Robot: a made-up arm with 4 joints.
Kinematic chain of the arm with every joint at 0, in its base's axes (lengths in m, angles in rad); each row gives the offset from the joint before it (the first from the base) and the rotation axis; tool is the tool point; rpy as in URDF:
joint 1: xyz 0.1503 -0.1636 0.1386 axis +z
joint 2: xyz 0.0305 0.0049 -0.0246 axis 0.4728 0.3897 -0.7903
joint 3: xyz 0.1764 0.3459 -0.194 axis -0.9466 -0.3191 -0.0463
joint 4: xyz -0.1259 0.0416 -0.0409 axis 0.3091 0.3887 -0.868
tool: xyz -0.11 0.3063 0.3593 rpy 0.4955 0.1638 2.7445
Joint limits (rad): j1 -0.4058..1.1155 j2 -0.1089..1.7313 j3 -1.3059..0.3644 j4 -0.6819..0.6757
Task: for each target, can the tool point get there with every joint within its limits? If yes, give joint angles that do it. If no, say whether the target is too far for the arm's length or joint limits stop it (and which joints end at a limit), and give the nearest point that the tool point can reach.
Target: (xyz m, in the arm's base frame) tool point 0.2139 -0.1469 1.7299
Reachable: no: too far | nearest point 0.4313 -0.0898 0.5123 | short by 1.238 m
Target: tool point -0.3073 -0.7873 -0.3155
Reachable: no: joint limits stop it (at a limit: joint 1, joint 2, joint 3, joint 4) | nearest point 0.1802 -0.5131 -0.1057 | short by 0.597 m
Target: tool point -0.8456 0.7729 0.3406
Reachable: no: too far | nearest point -0.4156 0.3872 0.2395 | short by 0.586 m
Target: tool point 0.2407 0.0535 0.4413
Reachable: yes | joints -0.0847 0.1282 -1.0472 -0.1983
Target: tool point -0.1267 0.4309 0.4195
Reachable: yes | joints 0.9738 0.7684 -0.0118 -0.2398
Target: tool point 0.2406 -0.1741 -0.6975
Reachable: no: joint limits stop it (at a limit: joint 2, joint 3, joint 4) | nearest point 0.4988 -0.2041 -0.1057 | short by 0.646 m
